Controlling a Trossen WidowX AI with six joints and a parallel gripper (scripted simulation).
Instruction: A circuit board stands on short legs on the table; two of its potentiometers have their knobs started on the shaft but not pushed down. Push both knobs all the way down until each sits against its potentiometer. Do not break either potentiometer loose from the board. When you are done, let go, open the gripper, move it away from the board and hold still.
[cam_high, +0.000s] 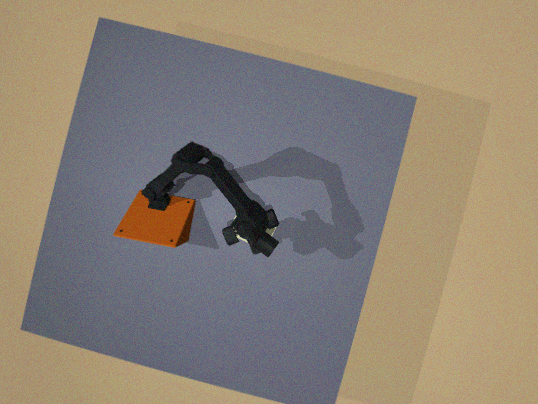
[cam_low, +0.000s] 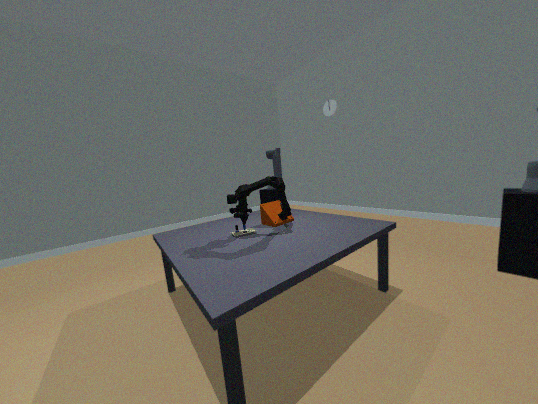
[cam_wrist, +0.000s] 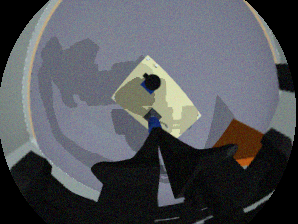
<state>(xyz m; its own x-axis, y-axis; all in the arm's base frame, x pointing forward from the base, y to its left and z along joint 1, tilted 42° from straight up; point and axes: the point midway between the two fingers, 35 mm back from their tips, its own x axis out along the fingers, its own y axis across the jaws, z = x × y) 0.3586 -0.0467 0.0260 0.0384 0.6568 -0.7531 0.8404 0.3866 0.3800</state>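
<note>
Right now the black knob is 30 mm ahead of my gripper tip, 50 mm to the right of it and 20 mm below it. From my gripper tip the other things lie so: blue knob: 20 mm below.
</note>
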